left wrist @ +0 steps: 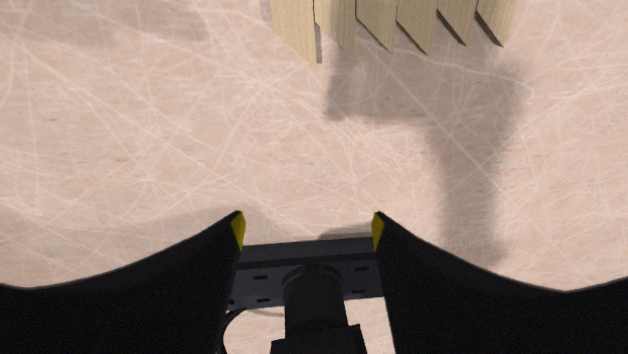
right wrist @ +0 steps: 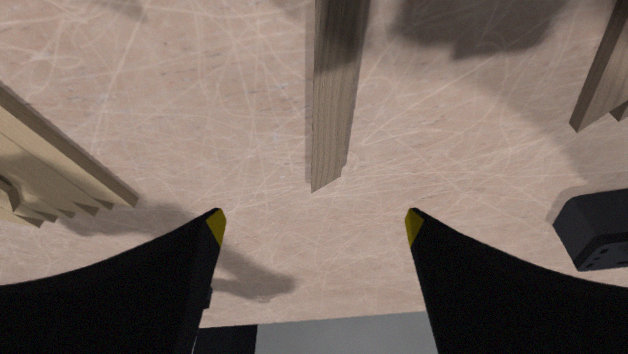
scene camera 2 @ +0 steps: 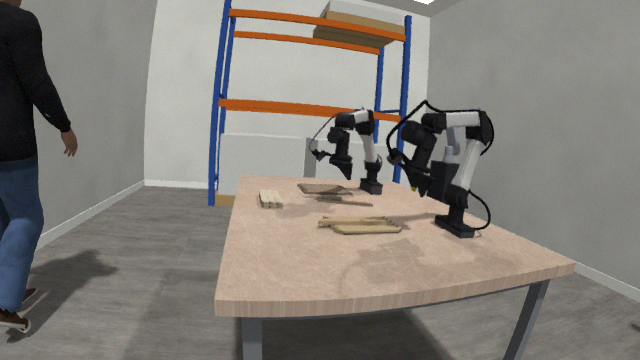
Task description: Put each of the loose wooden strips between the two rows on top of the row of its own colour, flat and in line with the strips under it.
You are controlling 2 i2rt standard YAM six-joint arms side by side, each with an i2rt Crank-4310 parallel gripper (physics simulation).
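Places are measured from the left arm's base along level axes (x right, y back, z down), in metres.
Where they show: left gripper, fingertip midpoint: (left wrist: 308,216) (scene camera 2: 417,194); right gripper, fingertip midpoint: (right wrist: 315,212) (scene camera 2: 348,178); left arm's base, link origin: (left wrist: 310,277) (scene camera 2: 454,224); right arm's base, link origin: (scene camera 2: 371,182).
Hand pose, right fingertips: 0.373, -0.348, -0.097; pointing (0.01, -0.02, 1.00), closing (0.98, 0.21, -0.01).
Things, the pixels of their top centre, and the offset from my right fingertips, as dx, dy, dz. "*": a spot on its surface instead.
- light strip end, surface spot: (right wrist: 9,192) * -0.315, +0.043, +0.096
- loose dark strip, top centre: (right wrist: 333,81) (scene camera 2: 345,200) +0.013, +0.000, +0.107
- black block, surface spot: (right wrist: 595,230) * +0.247, +0.210, +0.078
The light row of strips (scene camera 2: 367,229) (left wrist: 415,25) (right wrist: 65,170) lies flat on the table. A light strip end (right wrist: 9,192) seems to rest on it in the right wrist view; how well it lines up cannot be told. A loose dark strip (scene camera 2: 350,202) (right wrist: 332,110) lies flat between the rows. The dark row (scene camera 2: 320,188) (right wrist: 602,90) lies beyond it, partly cut off in the right wrist view. My left gripper (scene camera 2: 419,191) (left wrist: 308,216) is open and empty, above the table beside the light row's ends. My right gripper (scene camera 2: 348,176) (right wrist: 315,212) is open and empty, above the table near the loose dark strip's end.
A small stack of pale wooden pieces (scene camera 2: 270,198) stands near the table's left edge in the scene view. A black block (right wrist: 595,230) is at the right wrist view's right edge. A person (scene camera 2: 20,125) is at the far left; a blue and orange rack (scene camera 2: 216,150) stands behind the table.
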